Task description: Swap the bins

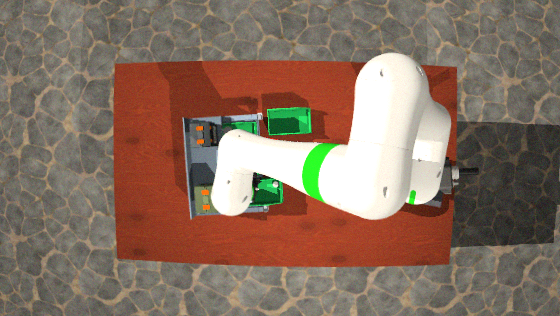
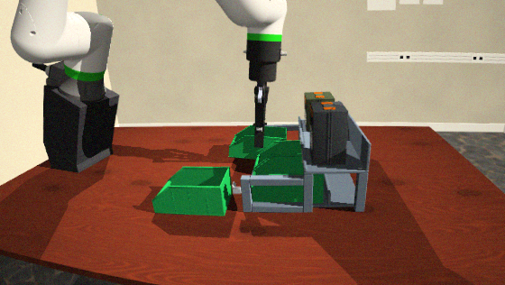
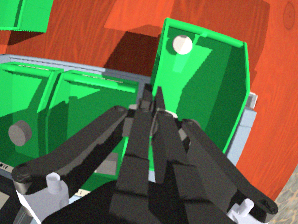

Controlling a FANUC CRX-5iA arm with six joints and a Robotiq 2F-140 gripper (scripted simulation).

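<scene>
Now: hand 10 cm short of the grey shelf, 7 cm to the left of it and 2 cm above it.
</scene>
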